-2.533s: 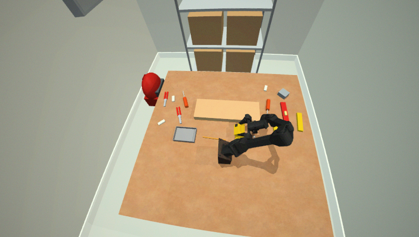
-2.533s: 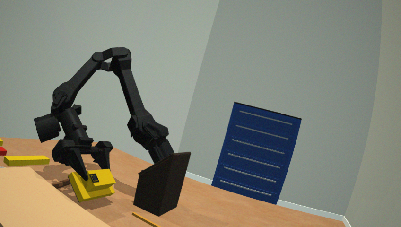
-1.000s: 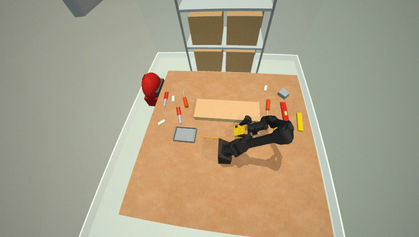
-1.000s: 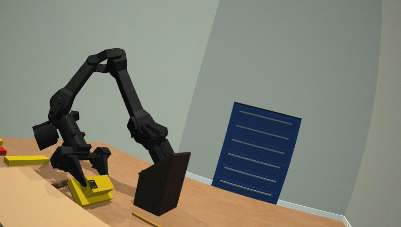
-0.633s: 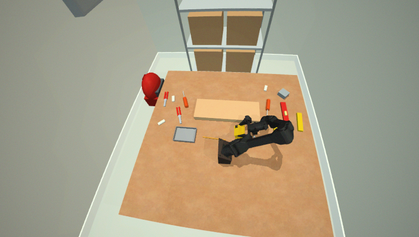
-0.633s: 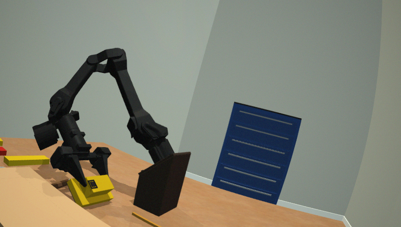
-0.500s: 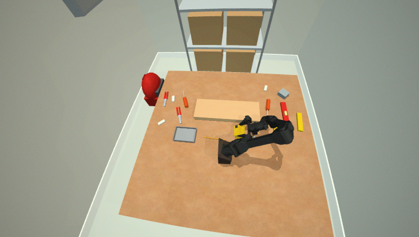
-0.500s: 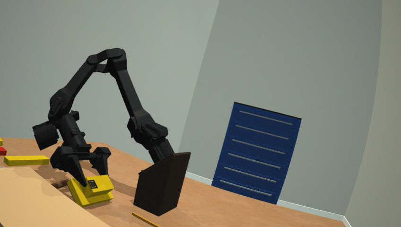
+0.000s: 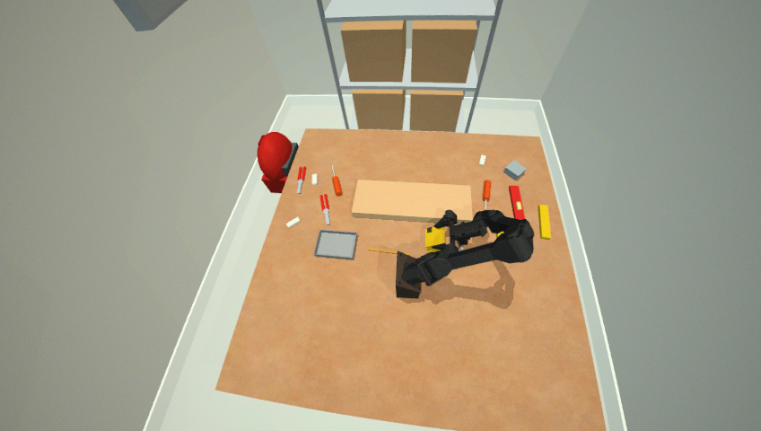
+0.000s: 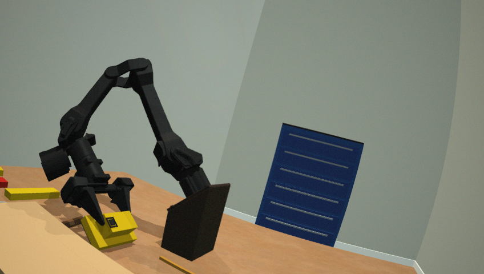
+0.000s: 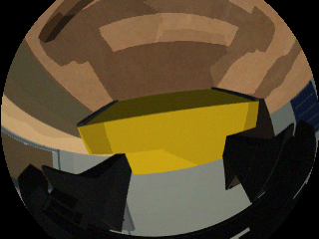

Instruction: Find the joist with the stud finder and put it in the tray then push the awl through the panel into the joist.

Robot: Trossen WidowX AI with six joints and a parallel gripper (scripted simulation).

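The yellow stud finder lies 10 mm ahead of my gripper tip. Round my gripper tip: red level: 250 mm ahead, 350 mm to the right, 40 mm below; then awl: 10 mm ahead, 120 mm to the right, 50 mm below; then grey tray: 100 mm behind, 390 mm to the left, 40 mm below.
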